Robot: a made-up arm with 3 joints. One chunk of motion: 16 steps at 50 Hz.
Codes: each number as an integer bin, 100 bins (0 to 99) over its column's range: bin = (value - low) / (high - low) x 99, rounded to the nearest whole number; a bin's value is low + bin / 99 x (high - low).
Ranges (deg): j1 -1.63..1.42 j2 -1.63..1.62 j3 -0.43..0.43
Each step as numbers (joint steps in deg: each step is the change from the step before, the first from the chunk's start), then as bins.
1 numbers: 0.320 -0.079 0.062
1 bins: 63 47 57
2 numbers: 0.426 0.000 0.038
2 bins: 67 50 54
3 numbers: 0.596 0.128 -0.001
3 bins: 72 54 49
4 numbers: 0.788 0.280 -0.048
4 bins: 78 58 44
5 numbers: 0.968 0.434 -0.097
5 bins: 84 63 38
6 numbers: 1.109 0.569 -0.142
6 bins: 89 67 33
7 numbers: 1.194 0.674 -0.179
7 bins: 92 70 29
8 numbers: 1.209 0.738 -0.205
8 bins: 92 72 26
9 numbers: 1.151 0.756 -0.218
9 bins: 90 73 24
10 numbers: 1.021 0.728 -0.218
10 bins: 86 72 24
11 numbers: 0.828 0.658 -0.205
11 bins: 80 70 26
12 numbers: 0.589 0.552 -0.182
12 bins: 72 66 29
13 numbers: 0.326 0.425 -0.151
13 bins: 63 63 32
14 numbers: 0.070 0.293 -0.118
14 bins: 55 59 36
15 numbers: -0.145 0.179 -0.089
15 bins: 48 55 39
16 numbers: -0.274 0.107 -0.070
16 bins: 44 53 41
